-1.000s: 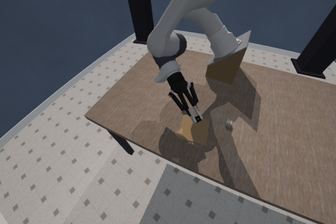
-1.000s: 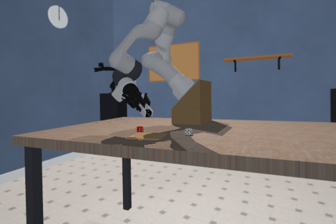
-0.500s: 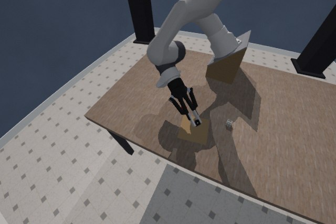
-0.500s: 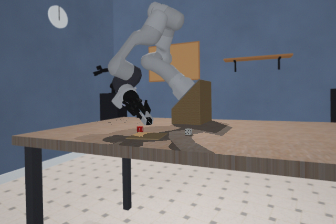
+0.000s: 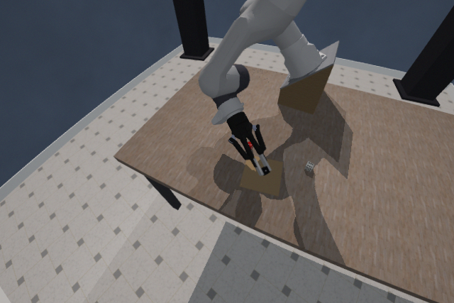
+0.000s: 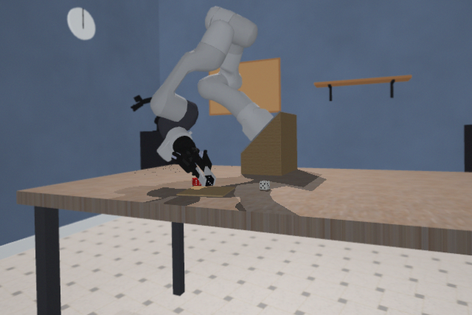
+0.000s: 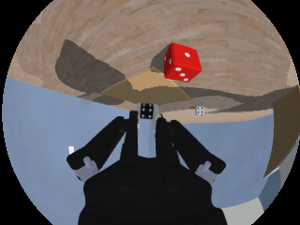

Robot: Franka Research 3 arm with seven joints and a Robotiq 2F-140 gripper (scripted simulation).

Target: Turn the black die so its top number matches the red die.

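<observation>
Now: hand 10 mm short of the black die, 20 mm to the right of it and 10 mm above it. Round my hand: white die: 70 mm behind, 180 mm to the left, 30 mm below; then red die: 90 mm behind, 70 mm to the right, 30 mm below; then tan mat: 10 mm ahead, 10 mm to the left, 40 mm below.
</observation>
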